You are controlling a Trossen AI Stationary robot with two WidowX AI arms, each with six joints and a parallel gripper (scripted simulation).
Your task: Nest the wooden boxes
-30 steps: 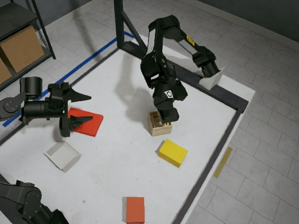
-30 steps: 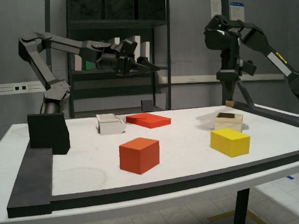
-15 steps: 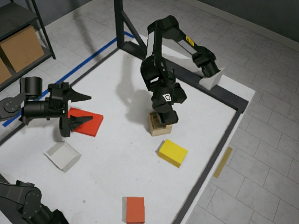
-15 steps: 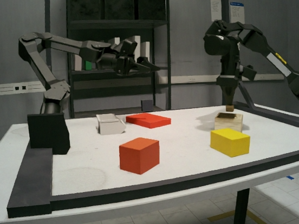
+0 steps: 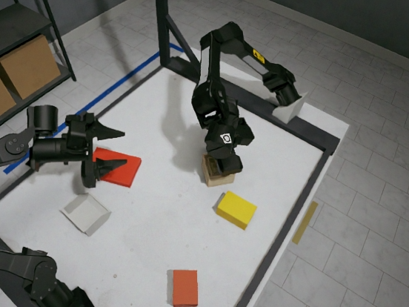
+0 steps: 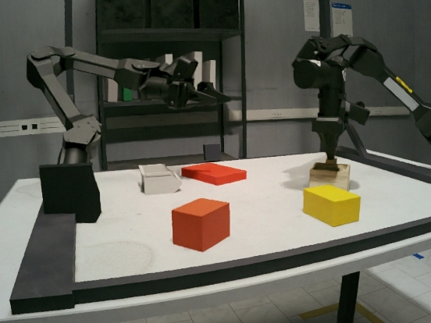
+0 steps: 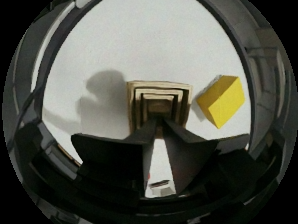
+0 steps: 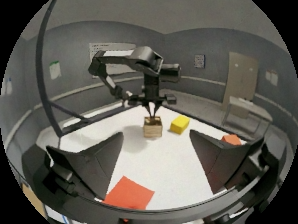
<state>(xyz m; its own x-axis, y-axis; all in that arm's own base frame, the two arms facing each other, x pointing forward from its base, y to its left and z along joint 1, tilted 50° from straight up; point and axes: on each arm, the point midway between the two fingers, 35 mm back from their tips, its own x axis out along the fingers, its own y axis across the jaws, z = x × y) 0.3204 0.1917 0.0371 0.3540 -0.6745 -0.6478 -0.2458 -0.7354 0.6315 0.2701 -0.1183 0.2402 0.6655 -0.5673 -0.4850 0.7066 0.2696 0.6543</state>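
Right now the small wooden box is 90 mm below my left hand. Round my left hand: medium wooden box: 90 mm below; biggest wooden box: 100 mm below; tiny wooden box: 40 mm below.
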